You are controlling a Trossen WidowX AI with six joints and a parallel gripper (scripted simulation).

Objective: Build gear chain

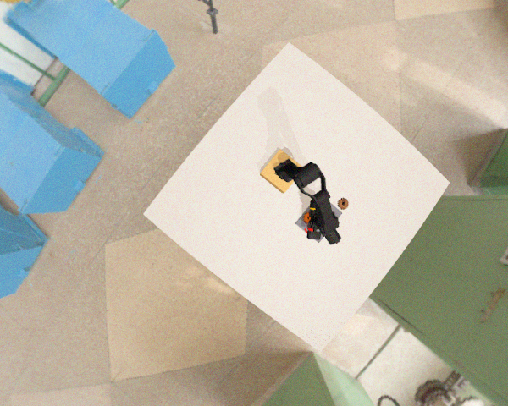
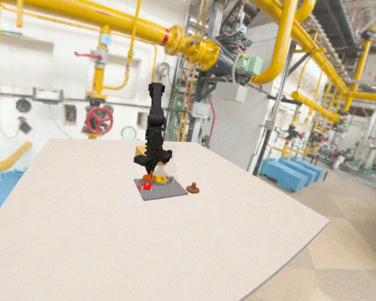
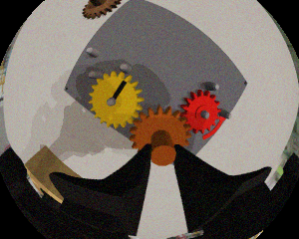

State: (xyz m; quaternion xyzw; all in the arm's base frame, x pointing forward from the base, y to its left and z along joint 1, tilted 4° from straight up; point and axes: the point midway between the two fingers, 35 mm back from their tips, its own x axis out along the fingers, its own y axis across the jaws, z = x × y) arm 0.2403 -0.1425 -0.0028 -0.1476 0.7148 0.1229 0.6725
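The red gear lies 40 mm ahead of my gripper tip, 40 mm to the right of it and 40 mm below it. Also, from my gripper tip: orange gear (10 mm below); then yellow gear (10 mm ahead, 60 mm to the left, 30 mm below); then grey board (60 mm ahead, 30 mm to the left, 40 mm below).
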